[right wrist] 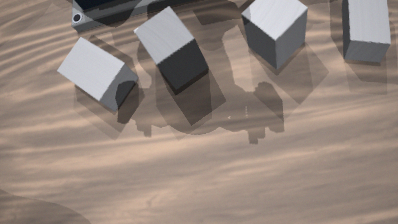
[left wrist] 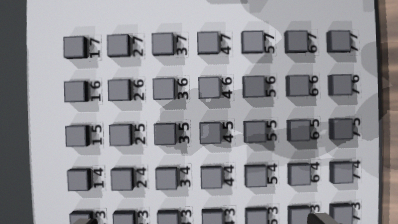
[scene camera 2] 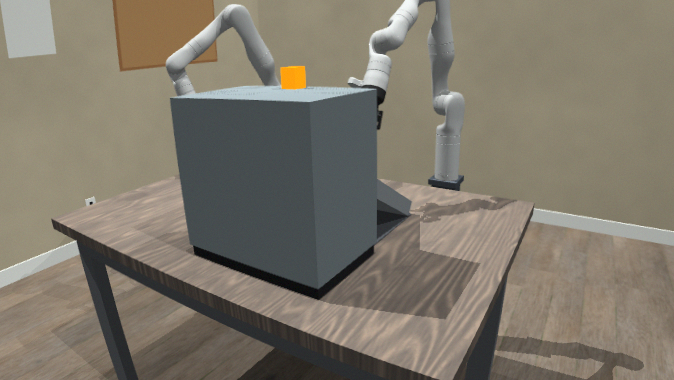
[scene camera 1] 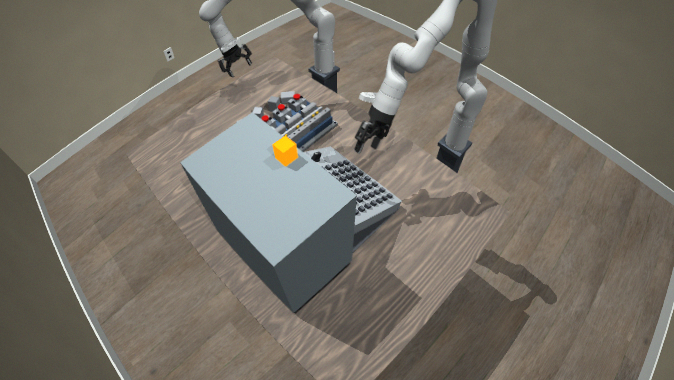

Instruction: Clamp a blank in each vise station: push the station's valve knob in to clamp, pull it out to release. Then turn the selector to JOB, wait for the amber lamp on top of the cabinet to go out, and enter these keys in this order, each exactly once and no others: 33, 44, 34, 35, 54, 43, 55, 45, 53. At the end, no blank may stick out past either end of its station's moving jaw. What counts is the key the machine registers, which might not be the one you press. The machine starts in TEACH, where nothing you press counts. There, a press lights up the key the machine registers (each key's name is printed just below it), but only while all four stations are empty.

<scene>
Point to a tall grey cabinet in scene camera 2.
283, 186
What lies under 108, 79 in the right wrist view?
A grey blank.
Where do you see a tall grey cabinet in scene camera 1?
297, 221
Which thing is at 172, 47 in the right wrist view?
A grey blank.
</scene>
